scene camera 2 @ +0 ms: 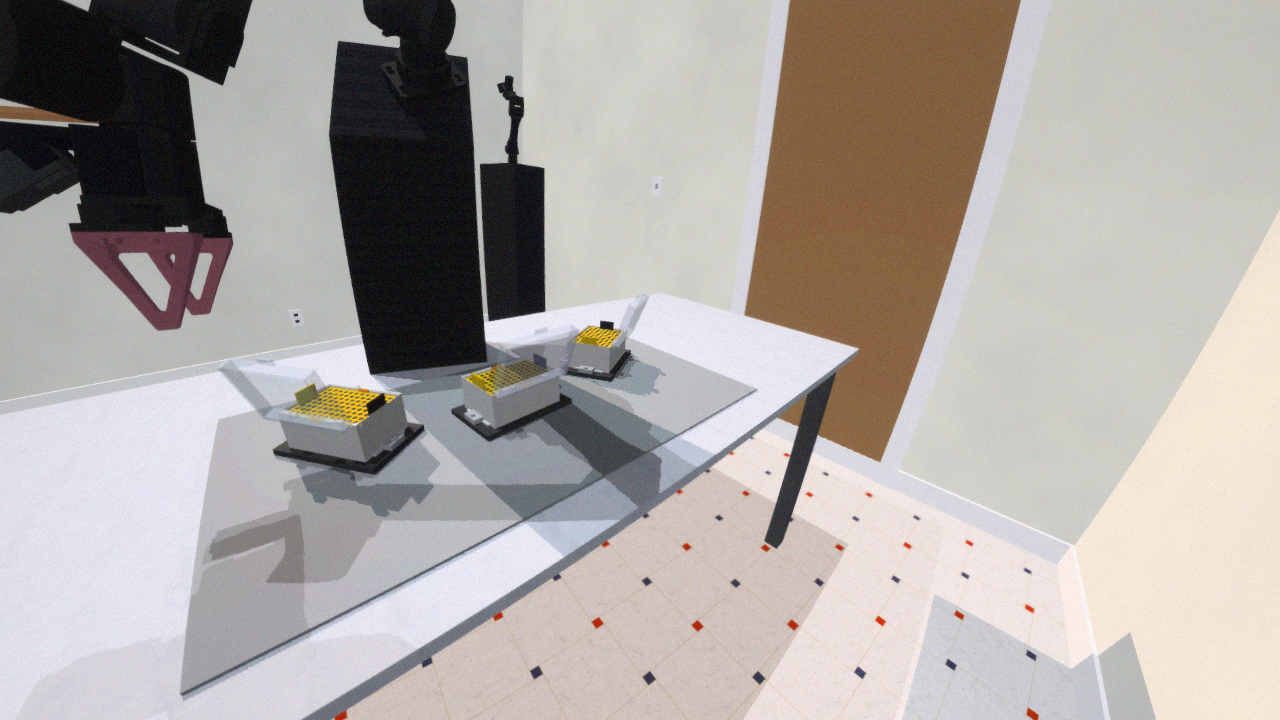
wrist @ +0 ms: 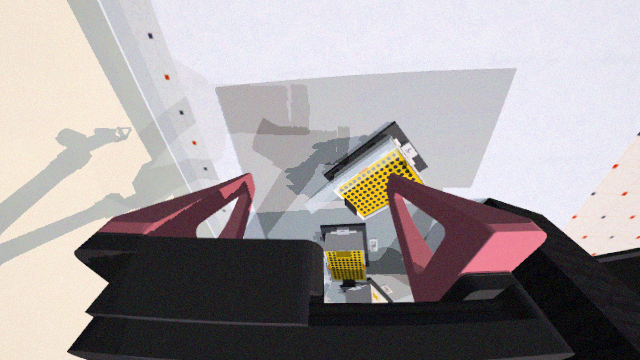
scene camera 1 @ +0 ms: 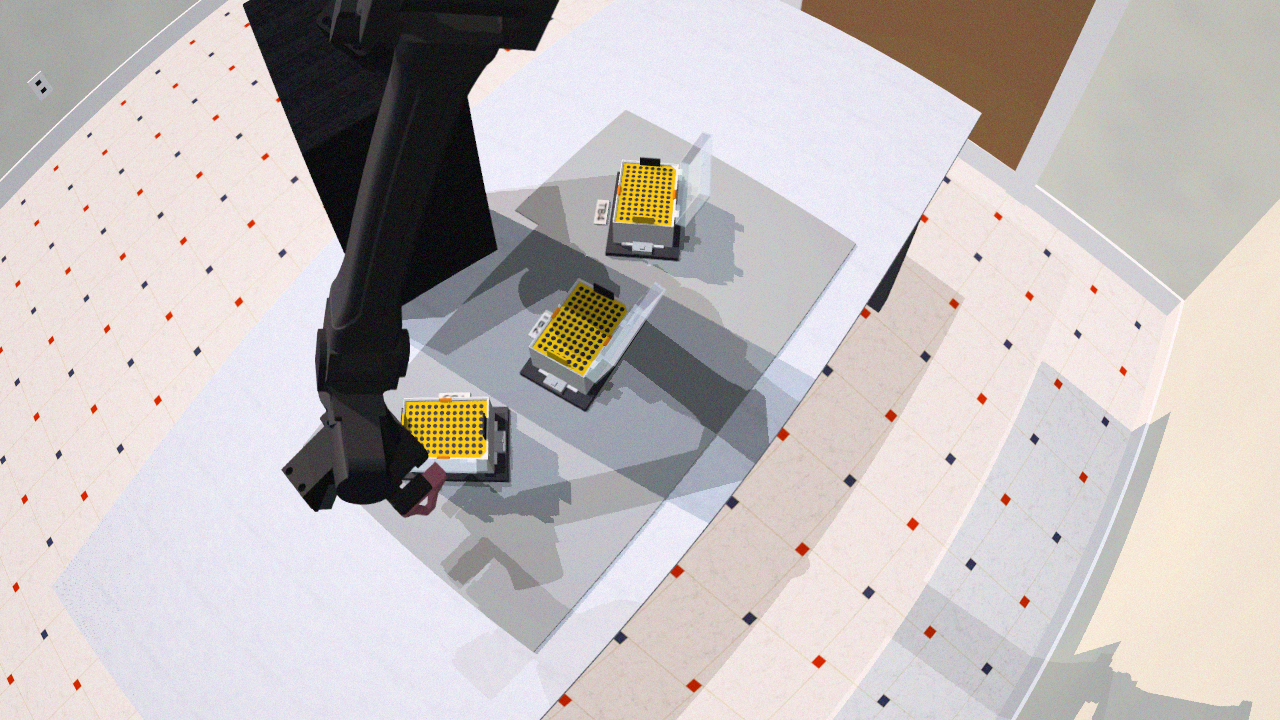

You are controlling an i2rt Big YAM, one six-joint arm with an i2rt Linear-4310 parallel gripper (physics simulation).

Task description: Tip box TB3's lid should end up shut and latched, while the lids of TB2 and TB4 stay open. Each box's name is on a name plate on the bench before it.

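Where they show: gripper, fingertip midpoint: (scene camera 2: 186, 321) (wrist: 320, 180) (scene camera 1: 403, 482); arm's base, origin of the base link: (scene camera 2: 425, 81).
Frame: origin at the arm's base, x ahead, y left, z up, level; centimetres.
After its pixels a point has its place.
Box TB3 (scene camera 1: 445, 428) @(x 16.6, y -30.3, z -45.7 cm) (scene camera 2: 332, 440) (wrist: 371, 189) @(x 17.7, y -30.2, z -45.7 cm), with a yellow perforated rack, is the nearest box in the wrist view. Its clear lid (scene camera 2: 275, 385) @(x 20.6, y -37.9, z -38.6 cm) stands open; in scene camera 1 the arm hides most of it. Its name plate (scene camera 1: 454, 394) @(x 14.2, y -23.5, z -51.2 cm) is too small to read. The middle box TB2 (scene camera 1: 579, 326) (scene camera 2: 523, 404) @(x 32.8, y -13.4, z -48.5 cm) (wrist: 344, 241) @(x 27.2, y -17.2, z -47.8 cm) has its lid (scene camera 1: 637, 322) @(x 37.0, y -13.2, z -37.0 cm) open. The far box TB4 (scene camera 1: 646, 192) (scene camera 2: 608, 359) @(x 35.8, y 7.3, z -47.7 cm) has its lid (scene camera 1: 698, 179) @(x 37.6, y 13.9, z -41.4 cm) (scene camera 2: 637, 313) @(x 39.0, y 11.9, z -39.2 cm) upright and open. My gripper (scene camera 2: 184, 319) @(x 19.3, y -42.7, z -30.7 cm) (wrist: 320, 180) @(x 19.3, y -42.7, z -30.7 cm) is open and empty, high above the bench near TB3's lid side.
The boxes stand on a grey mat (scene camera 1: 528, 617) @(x 33.8, y -50.0, z -51.4 cm) (scene camera 2: 210, 653) @(x 34.4, y -52.2, z -51.3 cm) on the white bench (scene camera 1: 223, 608) @(x -10.4, y -68.5, z -51.7 cm). A black pedestal (scene camera 1: 295, 116) @(x -4.4, y -13.8, z -7.1 cm) (scene camera 2: 411, 241) @(x 4.0, y -8.3, z -27.5 cm) rises behind the bench. The arm (scene camera 1: 375, 223) @(x 26.0, y -36.6, z 11.7 cm) reaches over the bench's left part. The other boxes stand beyond TB3.
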